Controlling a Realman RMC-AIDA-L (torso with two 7-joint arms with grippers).
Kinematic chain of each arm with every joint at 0, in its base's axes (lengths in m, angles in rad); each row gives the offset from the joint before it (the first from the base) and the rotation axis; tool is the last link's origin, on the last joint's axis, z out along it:
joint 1: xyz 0 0 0.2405 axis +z
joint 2: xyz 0 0 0 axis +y
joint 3: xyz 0 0 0.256 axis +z
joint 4: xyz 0 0 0 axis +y
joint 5: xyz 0 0 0.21 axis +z
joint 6: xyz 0 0 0 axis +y
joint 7: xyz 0 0 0.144 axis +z
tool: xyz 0 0 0
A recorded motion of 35 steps. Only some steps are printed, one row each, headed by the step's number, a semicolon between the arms.
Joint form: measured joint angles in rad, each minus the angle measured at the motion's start. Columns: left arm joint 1, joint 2, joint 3, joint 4, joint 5, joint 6, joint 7; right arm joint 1, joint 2, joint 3, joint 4, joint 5, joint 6, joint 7.
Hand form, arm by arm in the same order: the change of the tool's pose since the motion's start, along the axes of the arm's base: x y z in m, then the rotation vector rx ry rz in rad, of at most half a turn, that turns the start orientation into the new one. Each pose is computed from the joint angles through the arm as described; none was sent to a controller.
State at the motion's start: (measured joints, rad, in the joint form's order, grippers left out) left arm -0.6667 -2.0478 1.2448 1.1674 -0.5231 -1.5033 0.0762; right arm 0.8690 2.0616 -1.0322 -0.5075 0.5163 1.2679 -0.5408
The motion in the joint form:
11: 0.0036 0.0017 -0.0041 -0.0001 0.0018 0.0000 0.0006; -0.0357 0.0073 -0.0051 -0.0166 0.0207 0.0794 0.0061
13: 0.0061 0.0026 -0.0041 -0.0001 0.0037 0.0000 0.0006; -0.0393 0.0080 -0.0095 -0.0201 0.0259 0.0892 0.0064
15: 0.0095 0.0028 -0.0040 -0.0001 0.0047 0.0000 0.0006; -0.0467 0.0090 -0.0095 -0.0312 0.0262 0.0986 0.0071
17: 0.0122 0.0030 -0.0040 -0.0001 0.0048 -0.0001 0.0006; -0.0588 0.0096 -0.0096 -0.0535 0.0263 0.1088 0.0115
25: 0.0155 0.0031 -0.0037 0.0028 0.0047 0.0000 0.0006; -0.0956 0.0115 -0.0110 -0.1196 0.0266 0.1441 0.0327
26: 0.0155 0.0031 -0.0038 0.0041 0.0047 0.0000 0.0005; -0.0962 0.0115 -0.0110 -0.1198 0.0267 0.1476 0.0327
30: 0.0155 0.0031 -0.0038 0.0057 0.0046 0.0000 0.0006; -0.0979 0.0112 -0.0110 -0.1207 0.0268 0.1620 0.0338
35: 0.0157 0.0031 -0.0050 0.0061 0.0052 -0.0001 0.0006; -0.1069 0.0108 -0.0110 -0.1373 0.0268 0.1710 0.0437
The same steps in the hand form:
11: -0.0021 -0.0002 0.0014 0.0039 0.0010 0.0052; 0.0047 -0.0184 -0.0029 -0.0632 0.0354 -0.0574
13: -0.0035 -0.0006 0.0019 0.0047 0.0036 0.0078; 0.0045 -0.0203 -0.0032 -0.0716 0.0397 -0.0607
15: -0.0049 -0.0013 0.0020 0.0049 0.0048 0.0113; 0.0050 -0.0216 -0.0022 -0.0735 0.0421 -0.0635
17: -0.0060 -0.0019 0.0021 0.0050 0.0051 0.0140; 0.0058 -0.0220 0.0003 -0.0675 0.0437 -0.0659
25: -0.0066 -0.0023 0.0025 0.0065 0.0052 0.0147; 0.0083 -0.0247 0.0080 -0.0523 0.0477 -0.0830
26: -0.0063 -0.0022 0.0026 0.0073 0.0051 0.0137; 0.0084 -0.0253 0.0080 -0.0554 0.0484 -0.0846
30: -0.0060 -0.0021 0.0028 0.0081 0.0050 0.0123; 0.0085 -0.0275 0.0082 -0.0675 0.0507 -0.0915
35: -0.0062 -0.0020 0.0031 0.0091 0.0049 0.0128; 0.0092 -0.0280 0.0106 -0.0615 0.0510 -0.1000

